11 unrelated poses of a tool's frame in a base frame.
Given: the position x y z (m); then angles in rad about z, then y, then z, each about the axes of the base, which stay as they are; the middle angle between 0 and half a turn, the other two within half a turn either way.
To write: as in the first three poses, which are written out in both.
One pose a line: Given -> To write
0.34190 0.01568 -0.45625 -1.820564 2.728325 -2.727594 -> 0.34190 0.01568 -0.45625 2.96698 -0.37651 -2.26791
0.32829 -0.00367 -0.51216 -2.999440 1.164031 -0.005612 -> 0.32829 -0.00367 -0.51216 0.01303 1.16399 -3.01362
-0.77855 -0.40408 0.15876 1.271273 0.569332 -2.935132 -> -0.77855 -0.40408 0.15876 0.13046 -0.55580 -1.62659
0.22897 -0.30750 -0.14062 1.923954 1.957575 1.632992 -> 0.22897 -0.30750 -0.14062 -1.95825 -0.05760 -2.81192
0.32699 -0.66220 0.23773 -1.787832 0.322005 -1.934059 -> 0.32699 -0.66220 0.23773 0.30229 -0.11269 2.57848
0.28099 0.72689 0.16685 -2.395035 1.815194 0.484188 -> 0.28099 0.72689 0.16685 -2.06263 1.03283 -0.39304
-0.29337 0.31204 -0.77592 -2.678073 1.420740 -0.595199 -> -0.29337 0.31204 -0.77592 1.30740 0.95920 2.25161
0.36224 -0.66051 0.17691 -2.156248 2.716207 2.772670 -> 0.36224 -0.66051 0.17691 -2.97965 -0.39511 -1.75484
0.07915 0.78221 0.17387 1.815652 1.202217 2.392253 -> 0.07915 0.78221 0.17387 -1.05498 -0.75182 -2.52726
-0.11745 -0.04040 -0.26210 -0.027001 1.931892 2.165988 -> -0.11745 -0.04040 -0.26210 -1.99870 -0.55214 1.30899
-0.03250 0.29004 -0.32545 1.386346 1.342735 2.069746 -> -0.03250 0.29004 -0.32545 -1.31238 -0.48489 3.07973
